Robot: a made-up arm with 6 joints. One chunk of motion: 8 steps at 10 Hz.
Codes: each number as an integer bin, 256 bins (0 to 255) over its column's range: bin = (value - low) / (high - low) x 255, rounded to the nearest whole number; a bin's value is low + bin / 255 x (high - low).
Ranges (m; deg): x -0.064..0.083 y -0.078..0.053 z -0.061..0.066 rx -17..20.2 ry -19.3..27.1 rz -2.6..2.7
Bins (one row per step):
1: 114 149 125 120 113 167
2: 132 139 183 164 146 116
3: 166 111 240 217 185 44
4: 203 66 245 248 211 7
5: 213 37 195 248 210 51
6: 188 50 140 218 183 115
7: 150 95 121 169 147 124
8: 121 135 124 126 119 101
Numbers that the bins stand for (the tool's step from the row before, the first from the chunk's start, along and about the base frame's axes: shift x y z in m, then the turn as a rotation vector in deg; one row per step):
1: 0.00172 -0.00145 0.00125 0.506 1.262 0.871
2: 0.01209 -0.00659 0.03014 6.925 7.266 -0.189
3: 0.03169 -0.02098 0.05853 14.656 14.363 -1.685
4: 0.05302 -0.04409 0.06102 19.179 19.094 -2.455
5: 0.05879 -0.05899 0.03612 19.179 18.912 -1.540
6: 0.04438 -0.05231 0.00873 14.802 13.999 -0.210
7: 0.02247 -0.02920 -0.00074 7.654 7.448 -0.023
8: 0.00575 -0.00865 0.00076 1.381 2.353 -0.501

